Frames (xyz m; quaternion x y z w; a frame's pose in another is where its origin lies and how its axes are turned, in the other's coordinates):
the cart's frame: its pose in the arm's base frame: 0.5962 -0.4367 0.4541 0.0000 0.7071 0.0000 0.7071
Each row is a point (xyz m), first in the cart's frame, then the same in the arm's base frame.
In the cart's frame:
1: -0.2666 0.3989 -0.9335
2: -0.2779 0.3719 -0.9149
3: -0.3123 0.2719 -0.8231
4: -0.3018 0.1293 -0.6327
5: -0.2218 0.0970 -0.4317
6: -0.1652 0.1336 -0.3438
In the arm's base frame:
1: -0.3373 -0.0378 0.7207
2: -0.3187 -0.0648 0.7320
3: -0.2269 -0.1648 0.7664
4: -0.0365 -0.3074 0.7559
5: 0.1645 -0.3397 0.6759
6: 0.2524 -0.3031 0.6193

